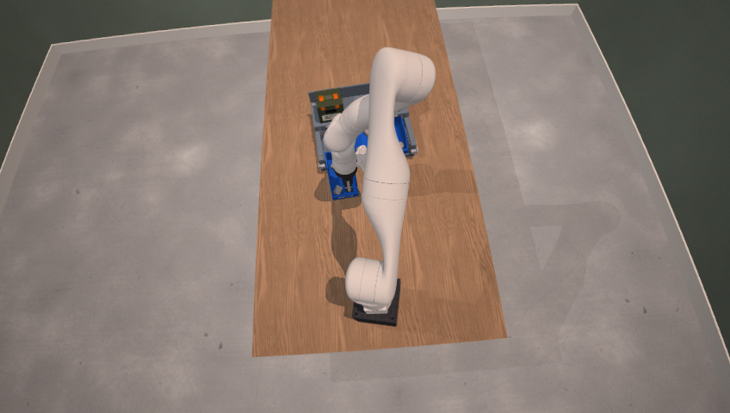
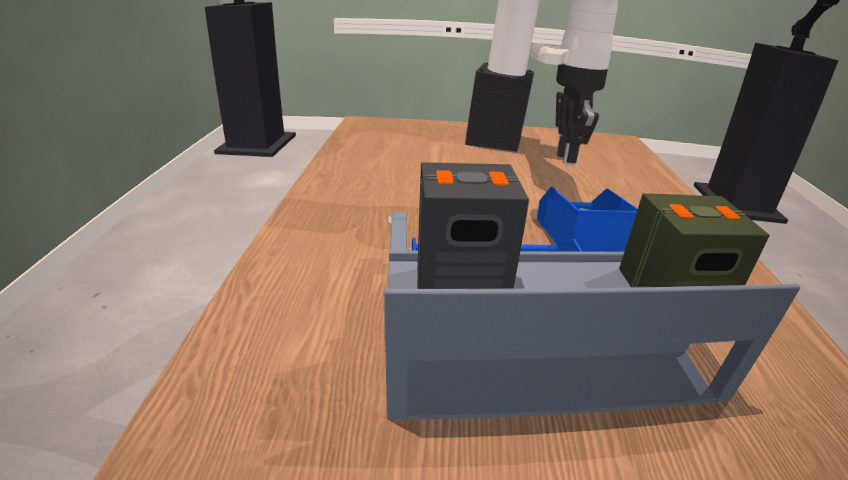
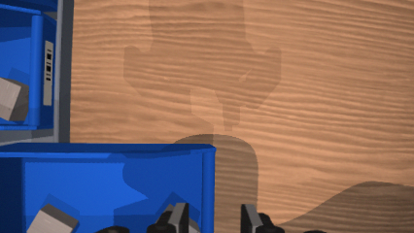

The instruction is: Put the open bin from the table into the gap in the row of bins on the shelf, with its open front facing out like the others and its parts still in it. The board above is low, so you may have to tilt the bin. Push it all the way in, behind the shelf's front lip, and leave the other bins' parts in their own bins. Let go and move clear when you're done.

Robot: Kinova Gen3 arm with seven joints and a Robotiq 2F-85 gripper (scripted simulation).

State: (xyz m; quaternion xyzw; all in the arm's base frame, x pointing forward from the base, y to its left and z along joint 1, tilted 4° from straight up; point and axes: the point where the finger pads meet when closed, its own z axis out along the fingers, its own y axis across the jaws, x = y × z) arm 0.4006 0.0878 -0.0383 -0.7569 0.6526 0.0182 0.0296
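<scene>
The grey part is 13 cm ahead of my hand, 6 cm to the left of it and 9 cm below it. Round my hand: grey shelf 28 cm ahead, 6 cm to the right, 6 cm below.
</scene>
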